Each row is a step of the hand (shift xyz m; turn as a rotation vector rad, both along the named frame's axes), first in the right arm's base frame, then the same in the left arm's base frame.
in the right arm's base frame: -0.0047 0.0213 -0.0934 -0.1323 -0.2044 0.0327
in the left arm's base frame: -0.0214 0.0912 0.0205 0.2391 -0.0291 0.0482
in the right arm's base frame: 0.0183 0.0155 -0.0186 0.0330 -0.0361 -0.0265
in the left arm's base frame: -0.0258 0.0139 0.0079 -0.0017 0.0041 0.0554
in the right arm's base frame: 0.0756 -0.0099 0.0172 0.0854 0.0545 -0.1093
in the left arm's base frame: -0.0456 -0.0447 0.0451 -0.1106 0.0812 0.0581
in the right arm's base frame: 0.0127 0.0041 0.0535 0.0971 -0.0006 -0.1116
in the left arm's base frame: -0.0061 -0.0521 -0.0170 -0.0814 0.0666 0.1041
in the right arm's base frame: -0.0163 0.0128 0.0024 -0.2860 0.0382 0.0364
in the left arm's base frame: 0.0031 0.0065 -0.0196 0.1829 0.0772 -0.2126
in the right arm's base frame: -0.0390 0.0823 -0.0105 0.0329 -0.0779 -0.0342
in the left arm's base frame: -0.0298 0.0421 -0.0758 0.0263 0.0016 0.0873
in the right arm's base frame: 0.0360 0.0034 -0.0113 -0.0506 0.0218 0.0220
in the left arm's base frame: -0.0294 -0.0018 0.0238 0.0237 0.0030 -0.0543
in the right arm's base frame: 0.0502 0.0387 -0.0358 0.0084 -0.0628 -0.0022
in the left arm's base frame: -0.0665 0.0234 0.0180 0.0369 -0.0153 0.0492
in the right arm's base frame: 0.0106 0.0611 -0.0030 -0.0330 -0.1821 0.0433
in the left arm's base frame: -0.0500 0.0128 -0.0345 0.1537 -0.0689 0.0881
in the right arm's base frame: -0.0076 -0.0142 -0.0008 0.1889 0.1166 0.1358
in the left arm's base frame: 0.0151 0.0002 0.0056 -0.2010 -0.1637 -0.0224
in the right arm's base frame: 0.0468 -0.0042 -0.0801 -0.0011 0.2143 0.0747
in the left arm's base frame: -0.0394 0.0551 0.0636 -0.1386 -0.0187 -0.1788
